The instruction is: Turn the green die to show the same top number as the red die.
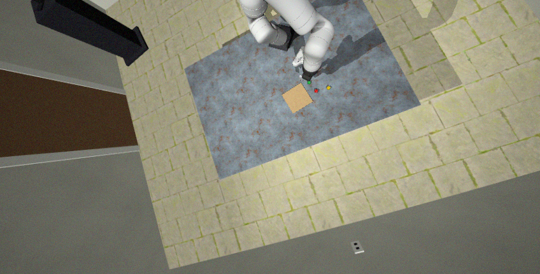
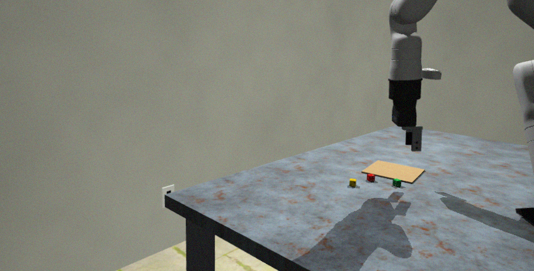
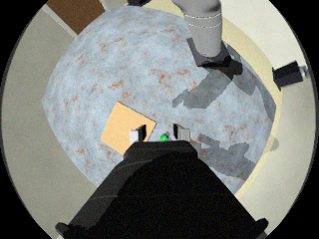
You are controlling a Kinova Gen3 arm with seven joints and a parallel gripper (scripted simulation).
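Now: the green die 11 cm below my hand, 3 cm ahead of it and 2 cm to the left of it. The rest, counted from my hand: red die 11 cm below, 9 cm ahead, 3 cm to the left; tan mat 12 cm below, 9 cm to the right, 6 cm ahead; yellow die 12 cm ahead, 11 cm below, 10 cm to the left.
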